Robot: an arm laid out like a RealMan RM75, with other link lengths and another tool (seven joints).
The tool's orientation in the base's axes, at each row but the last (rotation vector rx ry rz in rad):
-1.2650, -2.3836, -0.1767
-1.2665, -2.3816, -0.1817
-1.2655, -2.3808, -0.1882
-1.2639, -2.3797, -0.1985
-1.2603, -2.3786, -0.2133
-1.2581, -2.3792, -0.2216
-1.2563, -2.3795, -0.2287
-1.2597, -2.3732, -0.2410
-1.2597, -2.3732, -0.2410
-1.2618, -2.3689, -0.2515
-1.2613, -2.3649, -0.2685
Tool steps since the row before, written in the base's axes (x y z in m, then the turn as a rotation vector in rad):
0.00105, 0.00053, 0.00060, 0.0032, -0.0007, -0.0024
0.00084, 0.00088, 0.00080, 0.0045, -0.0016, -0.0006
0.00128, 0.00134, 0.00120, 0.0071, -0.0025, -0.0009
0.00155, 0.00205, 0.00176, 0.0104, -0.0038, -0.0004
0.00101, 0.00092, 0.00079, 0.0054, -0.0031, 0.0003
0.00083, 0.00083, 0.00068, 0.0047, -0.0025, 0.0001
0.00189, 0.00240, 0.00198, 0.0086, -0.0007, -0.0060
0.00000, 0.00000, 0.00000, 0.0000, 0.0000, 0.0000
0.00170, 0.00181, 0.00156, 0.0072, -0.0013, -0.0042
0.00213, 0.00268, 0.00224, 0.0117, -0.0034, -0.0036
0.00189, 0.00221, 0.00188, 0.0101, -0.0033, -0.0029
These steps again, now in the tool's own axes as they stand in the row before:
0.00015, 0.00111, -0.00071, -0.0031, 0.0024, 0.0009
0.00060, 0.00112, -0.00071, -0.0037, 0.0028, -0.0014
0.00091, 0.00171, -0.00105, -0.0057, 0.0044, -0.0022
0.00156, 0.00231, -0.00139, -0.0081, 0.0063, -0.0041
0.00055, 0.00130, -0.00071, -0.0048, 0.0026, -0.0029
0.00052, 0.00111, -0.00058, -0.0041, 0.0024, -0.0024
0.00175, 0.00281, -0.00151, -0.0075, 0.0070, 0.0025
0.00000, 0.00000, 0.00000, 0.0000, 0.0000, 0.0000
0.00123, 0.00235, -0.00126, -0.0064, 0.0054, 0.0011
0.00199, 0.00317, -0.00166, -0.0099, 0.0079, -0.0015
0.00160, 0.00274, -0.00139, -0.0087, 0.0066, -0.0016

